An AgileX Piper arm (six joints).
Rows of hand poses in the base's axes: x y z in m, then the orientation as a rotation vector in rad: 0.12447 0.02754 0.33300 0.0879 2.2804 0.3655; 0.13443 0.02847 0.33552 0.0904 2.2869 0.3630; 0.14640 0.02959 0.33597 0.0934 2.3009 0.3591; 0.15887 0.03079 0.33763 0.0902 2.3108 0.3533; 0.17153 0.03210 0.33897 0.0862 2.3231 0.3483; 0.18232 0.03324 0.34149 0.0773 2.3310 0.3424; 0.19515 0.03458 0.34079 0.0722 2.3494 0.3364; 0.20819 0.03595 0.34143 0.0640 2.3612 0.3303; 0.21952 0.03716 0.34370 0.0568 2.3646 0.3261; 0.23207 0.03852 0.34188 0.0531 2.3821 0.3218; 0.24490 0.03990 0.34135 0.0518 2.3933 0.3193; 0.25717 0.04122 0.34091 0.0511 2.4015 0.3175; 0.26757 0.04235 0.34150 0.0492 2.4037 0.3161; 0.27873 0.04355 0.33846 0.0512 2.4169 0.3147; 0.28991 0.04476 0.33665 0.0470 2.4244 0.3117; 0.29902 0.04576 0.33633 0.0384 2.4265 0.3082; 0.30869 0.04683 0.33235 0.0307 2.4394 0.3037; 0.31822 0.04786 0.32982 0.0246 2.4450 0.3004; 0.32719 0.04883 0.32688 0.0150 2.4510 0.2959; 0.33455 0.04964 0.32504 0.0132 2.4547 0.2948; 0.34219 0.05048 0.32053 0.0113 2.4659 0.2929
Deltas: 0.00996 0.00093 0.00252 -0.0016 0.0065 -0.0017; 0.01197 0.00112 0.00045 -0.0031 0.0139 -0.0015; 0.01247 0.00120 0.00166 -0.0060 0.0089 0.0017; 0.01266 0.00131 0.00134 -0.0058 0.0112 0.0028; 0.01079 0.00114 0.00252 -0.0076 0.0062 0.0055; 0.01283 0.00134 -0.00070 -0.0073 0.0170 0.0040; 0.01304 0.00137 0.00064 -0.0077 0.0102 0.0054; 0.01133 0.00121 0.00227 -0.0054 0.0022 0.0043; 0.01255 0.00136 -0.00182 -0.0056 0.0165 0.0033; 0.01283 0.00138 -0.00053 -0.0031 0.0107 0.0014; 0.01227 0.00132 -0.00044 -0.0021 0.0079 0.0009; 0.01040 0.00113 0.00059 -0.0017 0.0019 0.0012; 0.01116 0.00120 -0.00304 -0.0015 0.0131 -0.0004; 0.01118 0.00121 -0.00181 -0.0039 0.0067 0.0030; 0.00911 0.00100 -0.00032 -0.0049 0.0009 0.0054; 0.00967 0.00107 -0.00398 -0.0063 0.0116 0.0056; 0.00953 0.00103 -0.00253 -0.0044 0.0047 0.0040; 0.00897 0.00097 -0.00294 -0.0062 0.0047 0.0063; 0.00736 0.00081 -0.00184 -0.0015 0.0034 0.0013; 0.00764 0.00084 -0.00451 -0.0028 0.0108 0.0019
